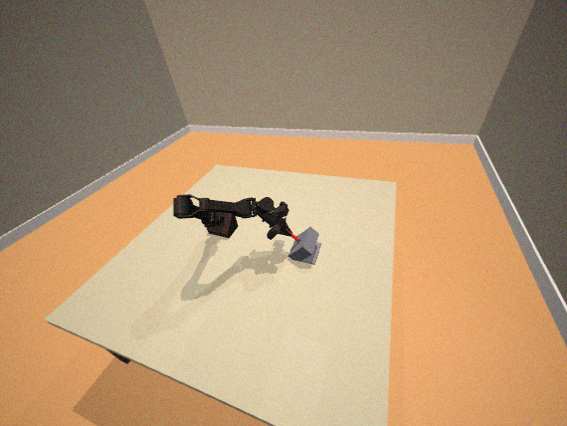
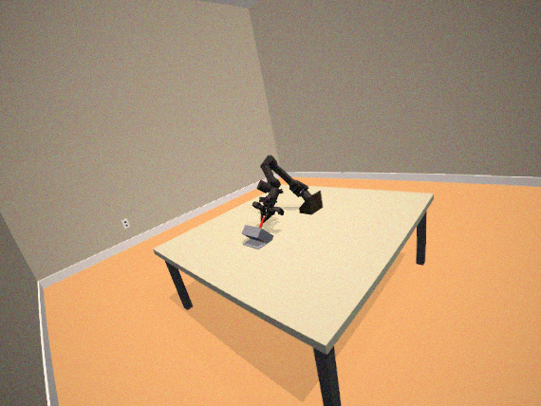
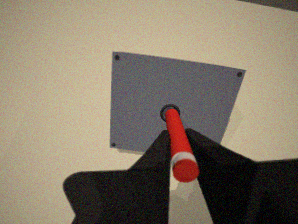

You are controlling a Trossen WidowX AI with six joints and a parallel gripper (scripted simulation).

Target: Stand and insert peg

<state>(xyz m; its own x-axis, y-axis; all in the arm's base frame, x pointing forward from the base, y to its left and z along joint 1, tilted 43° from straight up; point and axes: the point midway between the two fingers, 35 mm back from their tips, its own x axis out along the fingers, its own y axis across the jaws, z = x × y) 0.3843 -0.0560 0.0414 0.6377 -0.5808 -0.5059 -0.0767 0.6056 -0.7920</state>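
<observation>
Now: the grey sloped panel 5 cm below my gripper tip and 5 cm ahead of it. Also, from my gripper tip: peg: 1 cm behind, 1 cm above; then flat foot plate: 9 cm below, 7 cm ahead, 1 cm to the right.
</observation>
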